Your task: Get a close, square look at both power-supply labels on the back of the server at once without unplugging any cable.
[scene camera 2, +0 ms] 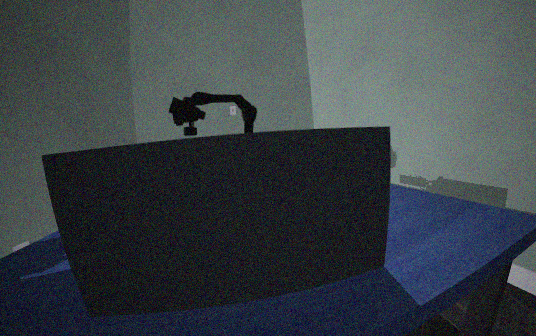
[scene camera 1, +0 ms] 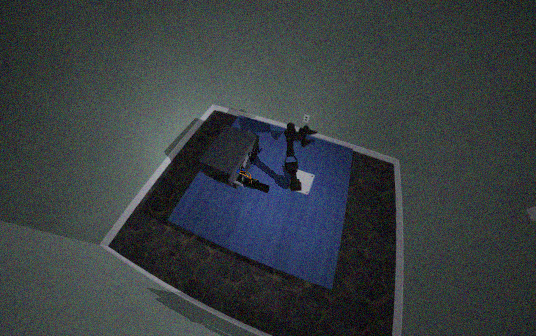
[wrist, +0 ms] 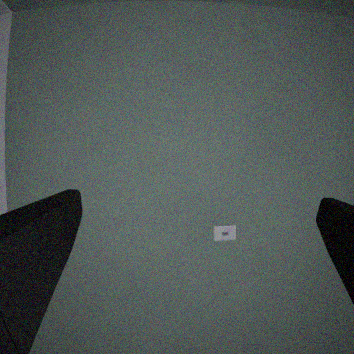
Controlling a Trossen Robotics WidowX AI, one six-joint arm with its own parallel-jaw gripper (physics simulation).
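The server is a large dark box on the blue table. In scene camera 1, its side with orange-yellow cables faces right, toward the arm. Scene camera 2 shows a plain dark face of it. The power-supply labels cannot be made out in either scene view. My gripper is open and empty, raised well to the right of the server in scene camera 1. In the wrist view the fingers stand wide apart against a grey-green wall; the server and its labels do not show there.
My arm stands by a white plate on the table. A black bar-shaped object lies between the server's cabled side and the arm base. A white wall outlet is on the wall beyond.
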